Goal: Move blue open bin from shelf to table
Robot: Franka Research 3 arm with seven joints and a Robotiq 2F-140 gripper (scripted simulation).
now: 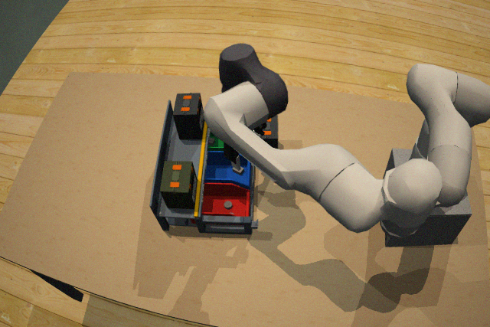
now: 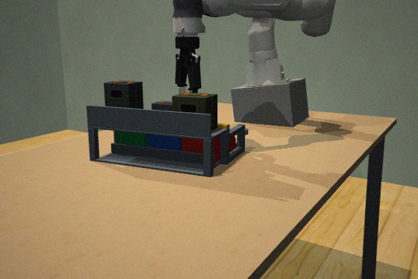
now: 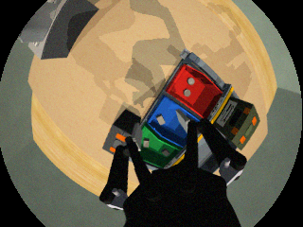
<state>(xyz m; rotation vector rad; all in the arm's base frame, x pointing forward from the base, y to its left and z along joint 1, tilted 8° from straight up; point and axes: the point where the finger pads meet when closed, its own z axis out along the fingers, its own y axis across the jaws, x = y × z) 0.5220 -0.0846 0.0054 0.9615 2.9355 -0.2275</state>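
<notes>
My hand is 11 cm above the blue open bin and 8 cm short of it. Round my hand: yellow bar (13 cm ahead, 4 cm below, 1 cm to the left); then red bin (12 cm to the left, 11 cm below, 7 cm ahead); then green bin (11 cm to the right, 11 cm below, 9 cm ahead).
</notes>
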